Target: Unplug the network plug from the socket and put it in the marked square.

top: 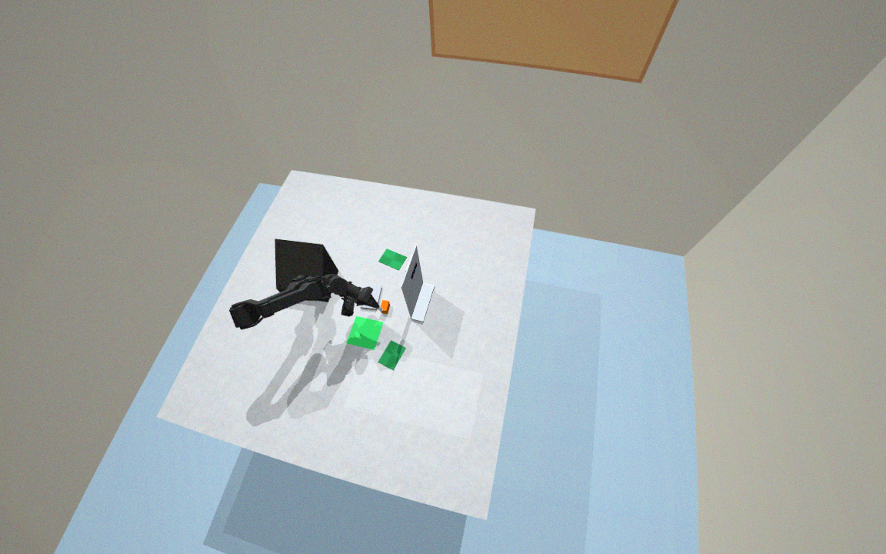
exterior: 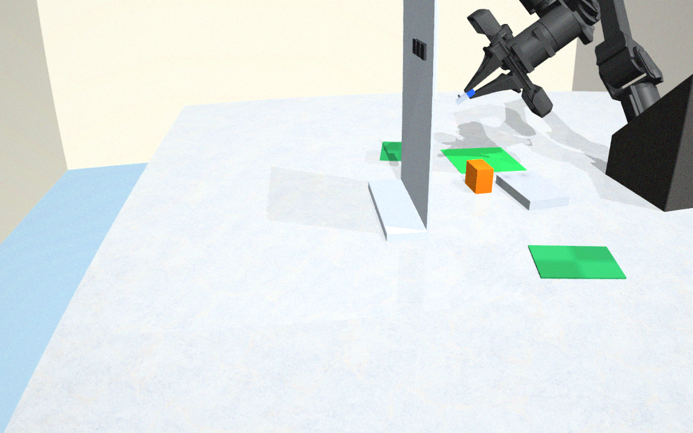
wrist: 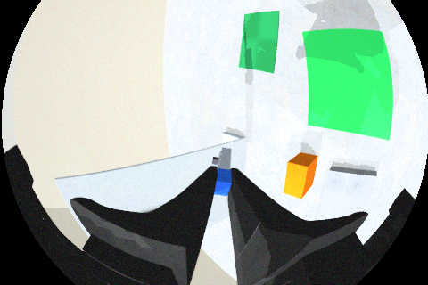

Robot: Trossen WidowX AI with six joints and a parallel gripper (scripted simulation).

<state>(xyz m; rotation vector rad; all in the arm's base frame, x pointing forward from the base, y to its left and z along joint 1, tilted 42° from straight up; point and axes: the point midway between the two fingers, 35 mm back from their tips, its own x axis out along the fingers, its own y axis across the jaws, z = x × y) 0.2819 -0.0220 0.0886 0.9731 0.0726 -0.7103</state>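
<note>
My gripper tip is now 1 cm past the orange block, 5 cm to the right of it and 12 cm above it. The rest, counted from my gripper tip: flat grey block (8 cm behind, 9 cm to the left, 13 cm below); then network plug (right at my gripper tip); then grey panel (13 cm ahead, 11 cm to the left).
</note>
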